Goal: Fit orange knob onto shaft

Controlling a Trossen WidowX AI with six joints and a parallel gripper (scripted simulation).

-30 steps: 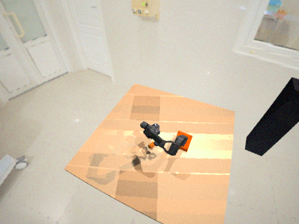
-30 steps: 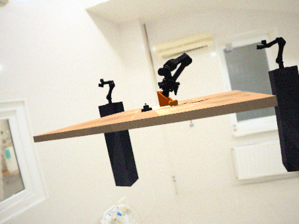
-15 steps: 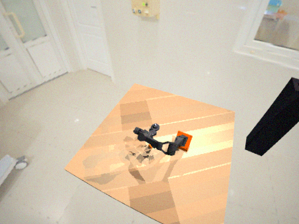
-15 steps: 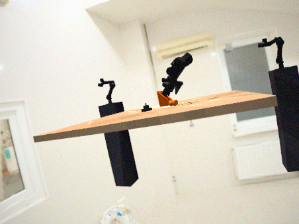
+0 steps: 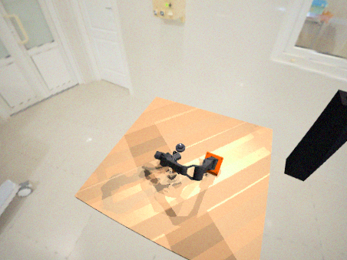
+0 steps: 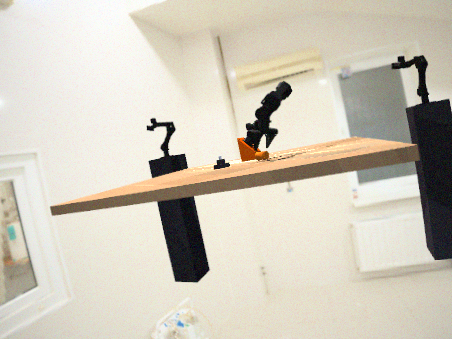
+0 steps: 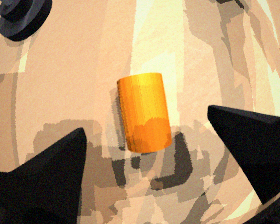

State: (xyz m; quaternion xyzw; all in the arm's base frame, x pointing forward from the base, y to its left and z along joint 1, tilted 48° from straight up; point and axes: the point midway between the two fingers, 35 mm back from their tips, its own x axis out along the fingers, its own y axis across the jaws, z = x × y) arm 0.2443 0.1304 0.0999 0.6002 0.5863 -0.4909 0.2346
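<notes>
Right now my gripper tip is 1 cm to the right of the orange knob and 3 cm above it. The rest, counted from my gripper tip: dark round pedestal: 7 cm ahead, 20 cm to the right, 2 cm below.
</notes>
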